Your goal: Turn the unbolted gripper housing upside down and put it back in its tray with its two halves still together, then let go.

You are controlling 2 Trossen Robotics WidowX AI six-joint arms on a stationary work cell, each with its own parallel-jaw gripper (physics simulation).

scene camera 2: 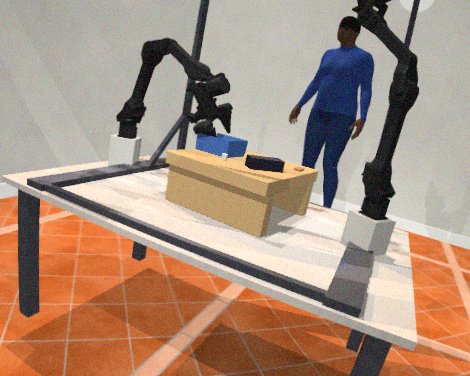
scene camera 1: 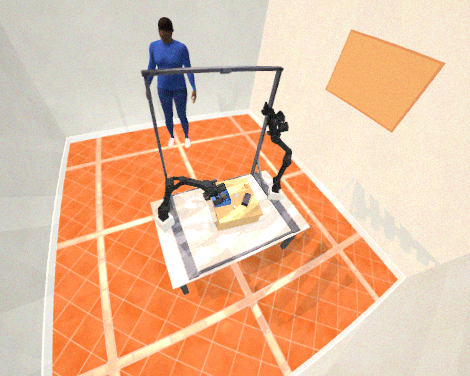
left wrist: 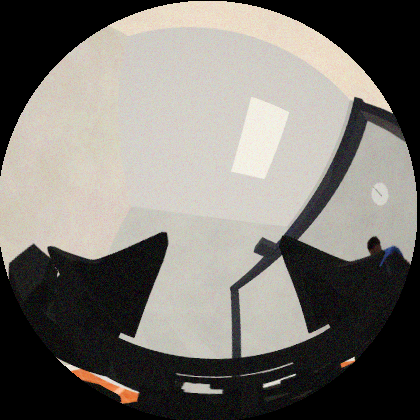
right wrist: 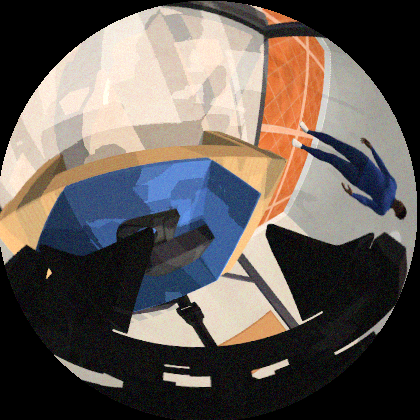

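Where they show: left gripper, fingertip midpoint: (scene camera 1: 268, 104) (left wrist: 226, 240); right gripper, fingertip midpoint: (right wrist: 210, 231); left arm's base at its link origin: (scene camera 2: 372, 215) (scene camera 1: 275, 189); right arm's base at its link origin: (scene camera 2: 126, 136) (scene camera 1: 163, 217).
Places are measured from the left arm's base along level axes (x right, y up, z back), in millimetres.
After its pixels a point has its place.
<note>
The blue tray (scene camera 1: 228, 202) @(x -304, y 94, z -404 mm) (scene camera 2: 220, 146) @(x -307, y 88, z -411 mm) (right wrist: 232, 200) @(x -239, y 96, z -538 mm) stands on a wooden riser. In the right wrist view the dark gripper housing (right wrist: 182, 249) @(x -246, y 88, z -477 mm) lies in it, partly hidden behind a finger. It shows as two dark block-like parts with a gap between them; whether they still join behind the finger I cannot tell, nor which side faces up. My right gripper (scene camera 1: 218, 196) @(x -242, y 98, z -510 mm) (scene camera 2: 220, 131) @(x -242, y 98, z -510 mm) (right wrist: 210, 231) @(x -242, y 98, z -510 mm) is open, low at the tray, with one finger over the housing and nothing held. My left gripper (scene camera 1: 267, 109) @(x -53, y 793, z -264 mm) (left wrist: 226, 240) @(x -53, y 793, z -264 mm) is open and empty, raised high away from the riser.
The wooden riser (scene camera 1: 239, 220) @(x -412, y 36, z -296 mm) (scene camera 2: 215, 195) @(x -375, y -34, z -274 mm) stands on the white table (scene camera 1: 215, 255) @(x -662, y -106, z -429 mm) (scene camera 2: 125, 220) @(x -643, y -94, z -247 mm). A dark box (scene camera 1: 246, 199) @(x -241, y 91, z -267 mm) (scene camera 2: 264, 163) @(x -245, y 78, z -244 mm), a small white piece (scene camera 2: 224, 157) @(x -324, y 66, z -347 mm) and a small brown piece (scene camera 2: 299, 169) @(x -85, y 63, z -259 mm) lie on it. A dark frame (scene camera 1: 212, 70) @(x -26, y 923, z -620 mm) spans overhead. A person (scene camera 1: 171, 60) (scene camera 2: 345, 80) stands beyond.
</note>
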